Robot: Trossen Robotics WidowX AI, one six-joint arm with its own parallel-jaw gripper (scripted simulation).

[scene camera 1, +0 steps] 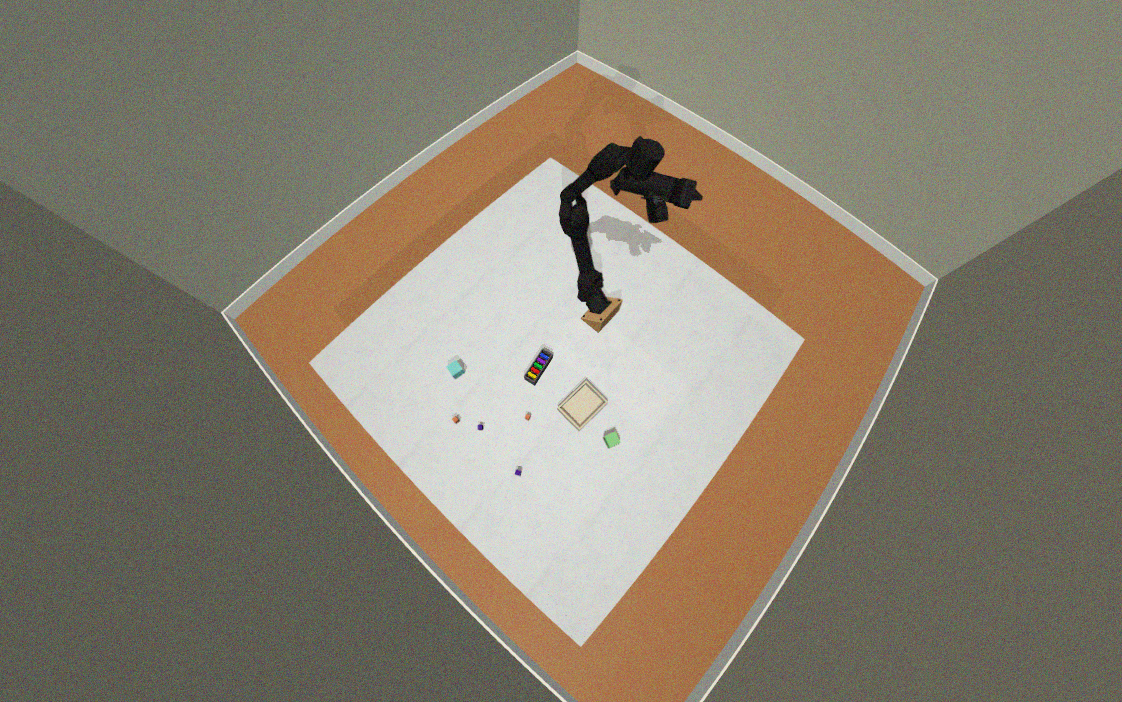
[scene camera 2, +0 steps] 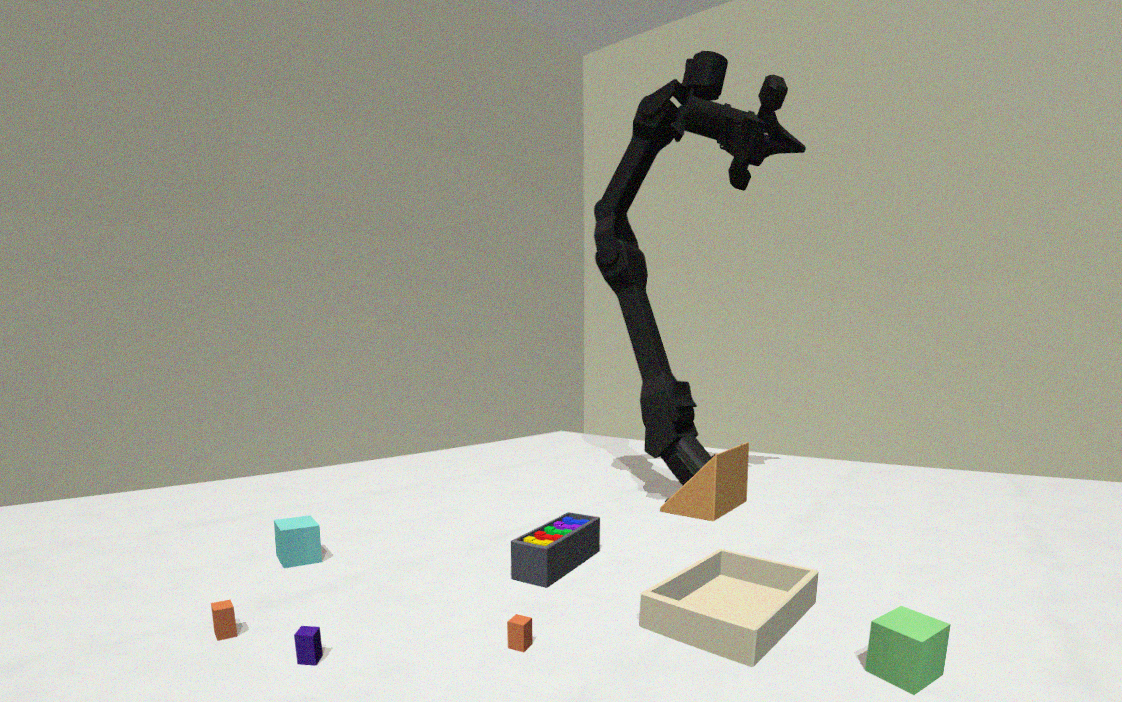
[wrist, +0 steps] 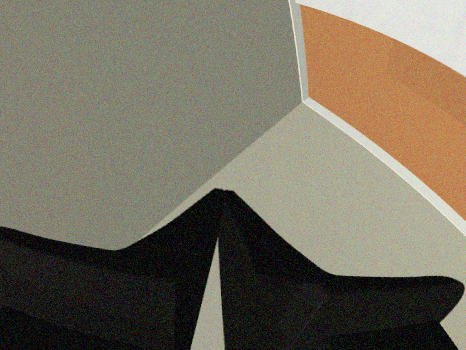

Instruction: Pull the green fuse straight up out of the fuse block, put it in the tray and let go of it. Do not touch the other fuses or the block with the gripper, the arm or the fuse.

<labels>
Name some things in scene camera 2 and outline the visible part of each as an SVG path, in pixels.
My gripper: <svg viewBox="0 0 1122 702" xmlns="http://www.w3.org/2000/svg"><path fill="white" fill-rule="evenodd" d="M777 75L765 77L758 95L761 106L757 115L750 110L745 112L732 108L727 103L724 105L720 104L720 114L710 139L717 140L720 148L734 157L728 174L731 185L736 189L745 191L751 178L751 174L747 170L749 165L759 166L764 158L766 159L770 155L778 153L804 153L806 150L803 143L778 123L775 111L781 109L788 87L784 78Z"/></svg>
A teal cube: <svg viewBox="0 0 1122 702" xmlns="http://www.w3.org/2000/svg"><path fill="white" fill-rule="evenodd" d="M311 516L274 520L276 556L283 568L322 562L320 525Z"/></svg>
</labels>
